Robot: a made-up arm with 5 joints.
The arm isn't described. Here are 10 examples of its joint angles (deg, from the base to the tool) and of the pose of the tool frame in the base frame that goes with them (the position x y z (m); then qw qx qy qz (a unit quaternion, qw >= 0)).
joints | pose
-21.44 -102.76 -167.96 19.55 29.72 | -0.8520 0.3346 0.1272 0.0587 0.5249 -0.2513 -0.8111
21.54 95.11 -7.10 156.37 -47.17 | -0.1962 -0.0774 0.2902 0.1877 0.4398 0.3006 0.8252
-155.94 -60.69 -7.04 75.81 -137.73 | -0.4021 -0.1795 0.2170 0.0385 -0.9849 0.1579 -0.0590
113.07 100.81 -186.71 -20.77 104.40 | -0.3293 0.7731 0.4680 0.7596 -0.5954 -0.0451 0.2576
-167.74 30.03 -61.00 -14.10 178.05 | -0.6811 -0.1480 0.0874 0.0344 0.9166 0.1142 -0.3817
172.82 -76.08 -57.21 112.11 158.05 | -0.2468 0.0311 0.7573 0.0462 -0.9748 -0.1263 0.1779
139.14 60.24 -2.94 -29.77 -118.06 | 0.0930 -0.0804 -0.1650 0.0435 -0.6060 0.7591 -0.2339
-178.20 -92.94 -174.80 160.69 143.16 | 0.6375 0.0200 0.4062 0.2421 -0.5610 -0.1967 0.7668
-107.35 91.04 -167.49 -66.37 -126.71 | -0.2228 -0.7132 0.4521 0.8443 0.3143 0.0536 -0.4307
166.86 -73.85 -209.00 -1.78 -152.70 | 0.7704 -0.1798 0.0459 0.0754 -0.7426 0.2735 -0.6067
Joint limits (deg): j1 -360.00..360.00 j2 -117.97..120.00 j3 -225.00..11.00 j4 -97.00..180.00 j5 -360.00..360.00
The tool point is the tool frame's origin. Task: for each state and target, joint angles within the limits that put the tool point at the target. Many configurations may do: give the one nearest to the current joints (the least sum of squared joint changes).
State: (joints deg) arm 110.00 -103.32 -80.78 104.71 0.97
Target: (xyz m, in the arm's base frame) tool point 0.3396 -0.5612 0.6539
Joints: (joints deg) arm 121.18 -117.97 -114.63 103.24 0.97
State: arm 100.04 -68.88 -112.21 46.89 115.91
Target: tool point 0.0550 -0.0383 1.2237
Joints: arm 145.15 -41.71 -124.23 35.70 115.91
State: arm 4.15 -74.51 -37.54 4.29 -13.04
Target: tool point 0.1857 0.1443 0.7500
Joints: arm 37.85 -102.43 -3.27 -37.21 -13.04
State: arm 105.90 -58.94 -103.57 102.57 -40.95
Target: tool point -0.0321 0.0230 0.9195
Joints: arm 144.37 -69.99 -91.46 122.42 -40.95
